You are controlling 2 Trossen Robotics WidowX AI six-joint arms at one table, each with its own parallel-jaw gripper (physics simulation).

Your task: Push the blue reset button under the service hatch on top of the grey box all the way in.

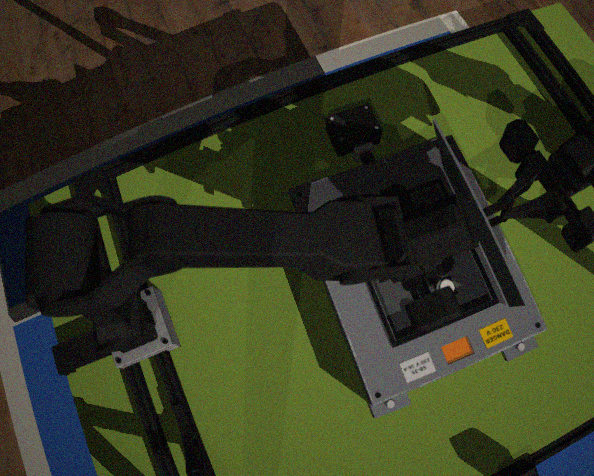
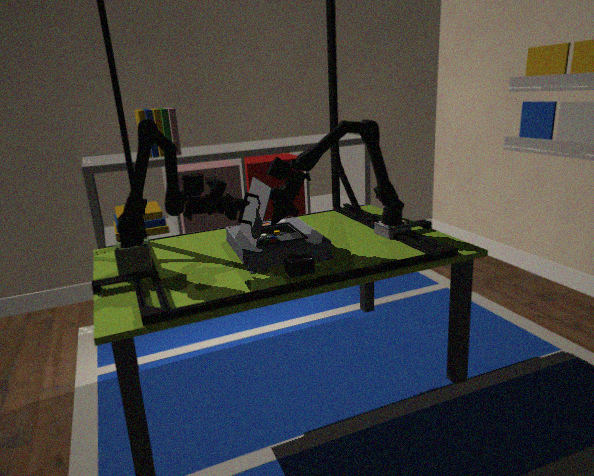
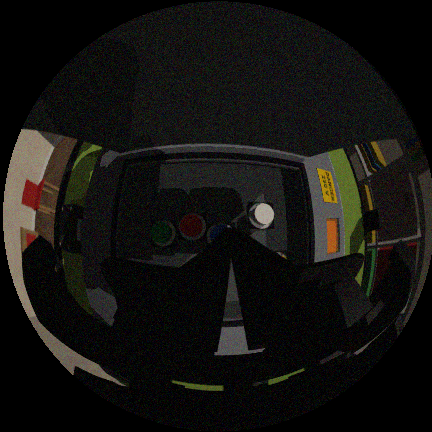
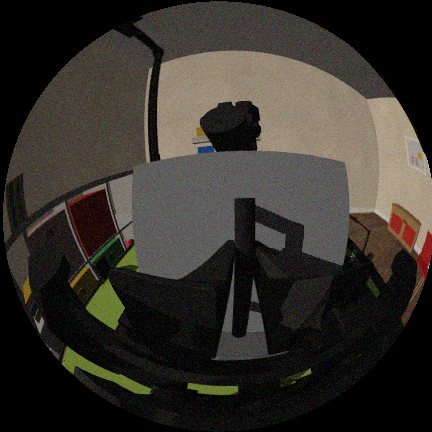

Labels:
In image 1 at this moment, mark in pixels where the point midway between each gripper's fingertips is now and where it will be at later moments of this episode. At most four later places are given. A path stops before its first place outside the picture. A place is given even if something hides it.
My left gripper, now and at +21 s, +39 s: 429,260; 373,228; 373,228
My right gripper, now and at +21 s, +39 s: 497,212; 497,212; 432,229

